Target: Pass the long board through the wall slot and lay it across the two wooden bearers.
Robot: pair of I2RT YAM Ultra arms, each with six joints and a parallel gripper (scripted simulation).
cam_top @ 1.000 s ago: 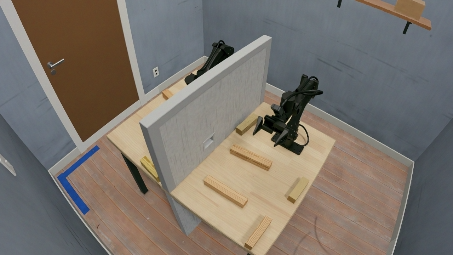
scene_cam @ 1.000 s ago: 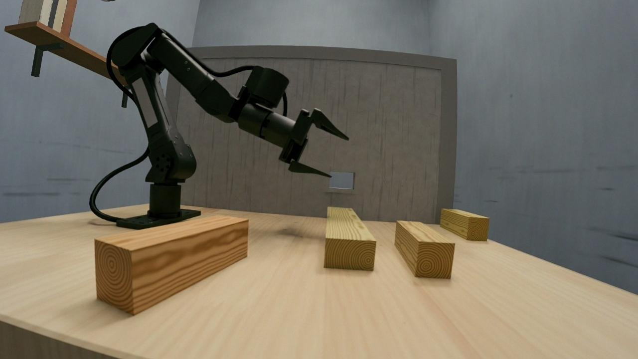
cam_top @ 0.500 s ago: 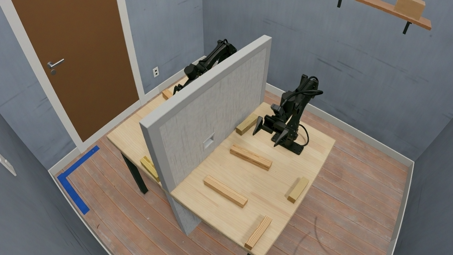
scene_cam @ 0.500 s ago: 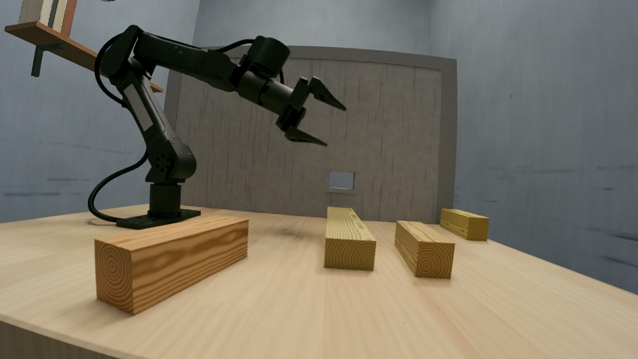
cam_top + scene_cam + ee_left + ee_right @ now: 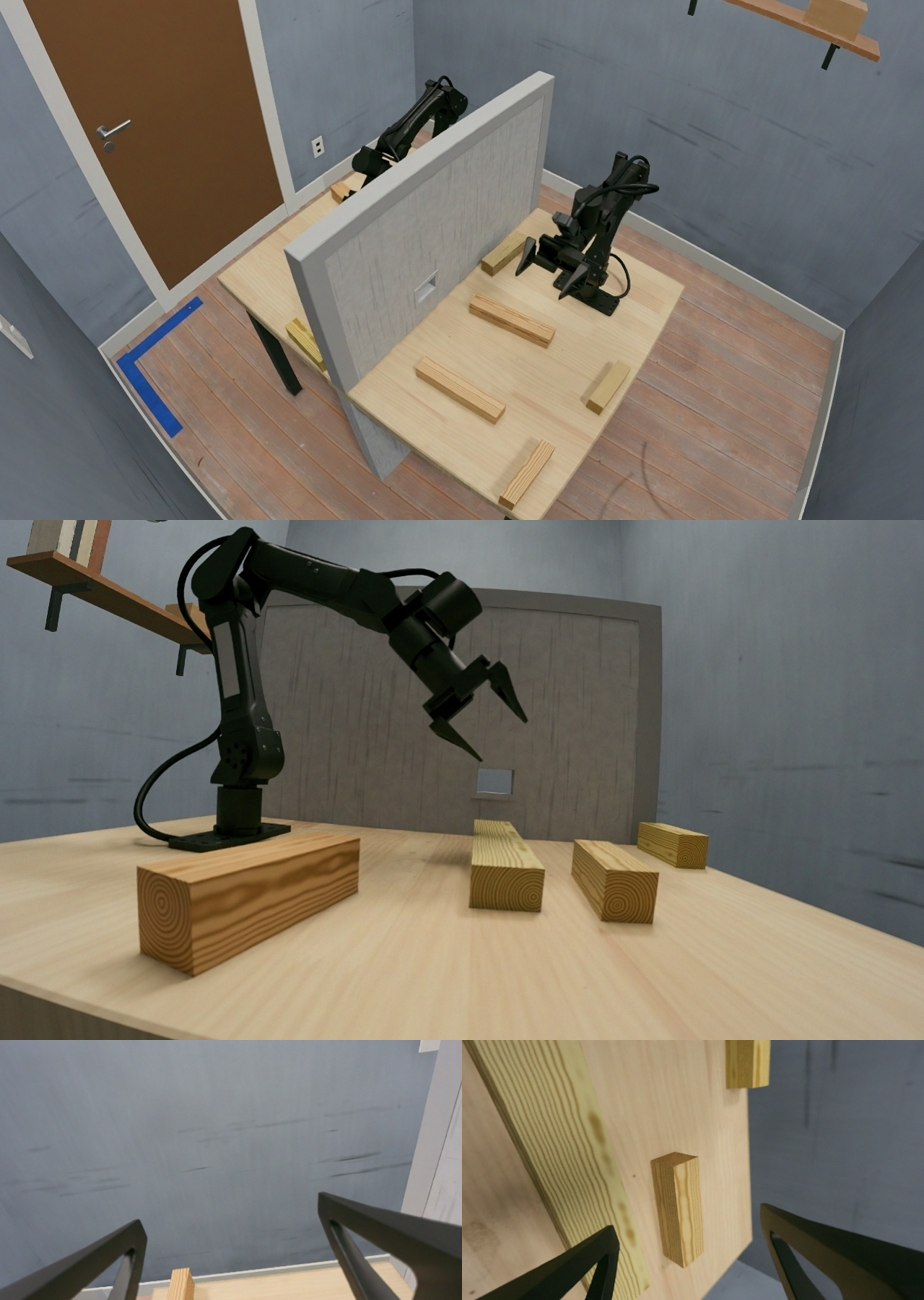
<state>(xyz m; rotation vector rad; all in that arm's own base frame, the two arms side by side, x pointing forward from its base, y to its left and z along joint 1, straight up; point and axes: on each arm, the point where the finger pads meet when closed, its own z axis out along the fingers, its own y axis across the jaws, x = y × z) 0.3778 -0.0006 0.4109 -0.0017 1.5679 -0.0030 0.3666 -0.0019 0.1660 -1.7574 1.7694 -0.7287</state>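
Right now the long pale board is 15 cm below my right hand. From my right hand the other things lie so: wooden bearer (12 cm ahead, 50 cm to the left, 14 cm below); thick block (15 cm behind, 24 cm to the right, 14 cm below).
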